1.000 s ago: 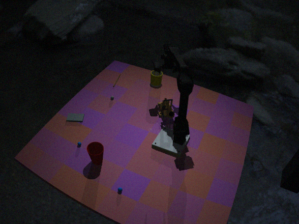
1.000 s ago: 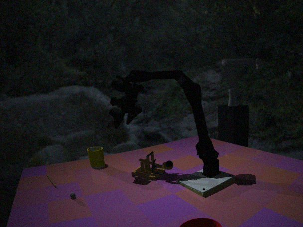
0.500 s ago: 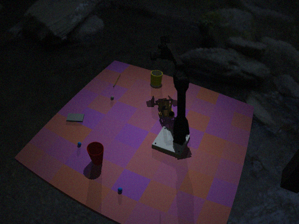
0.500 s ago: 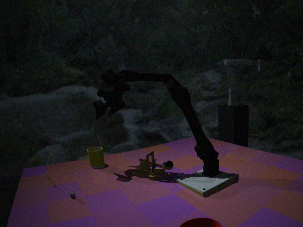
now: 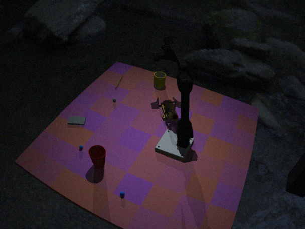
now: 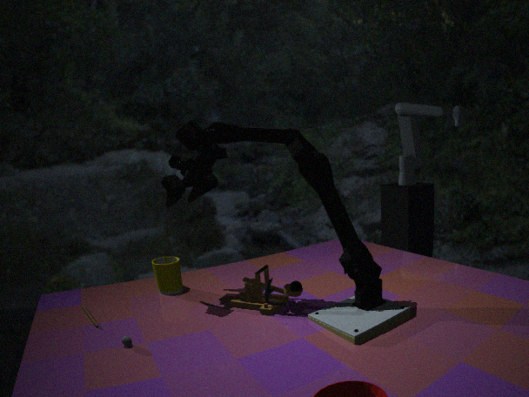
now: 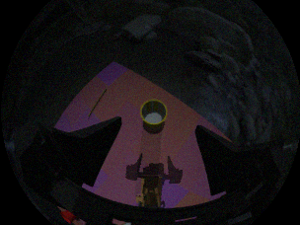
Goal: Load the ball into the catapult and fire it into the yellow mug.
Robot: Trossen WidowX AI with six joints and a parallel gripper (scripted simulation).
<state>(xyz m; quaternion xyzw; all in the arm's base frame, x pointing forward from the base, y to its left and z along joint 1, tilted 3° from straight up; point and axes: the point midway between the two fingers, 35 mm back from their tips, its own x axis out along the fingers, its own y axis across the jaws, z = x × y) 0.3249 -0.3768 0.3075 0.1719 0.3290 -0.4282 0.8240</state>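
Right now the black ball is 26 cm to the left of my gripper tip, 22 cm behind it and 21 cm below it. Round my gripper tip: wooden catapult (22 cm to the left, 22 cm below, 17 cm behind); then yellow mug (25 cm below, 6 cm to the right, 5 cm ahead); then thin stick (33 cm ahead, 27 cm below, 7 cm to the left).
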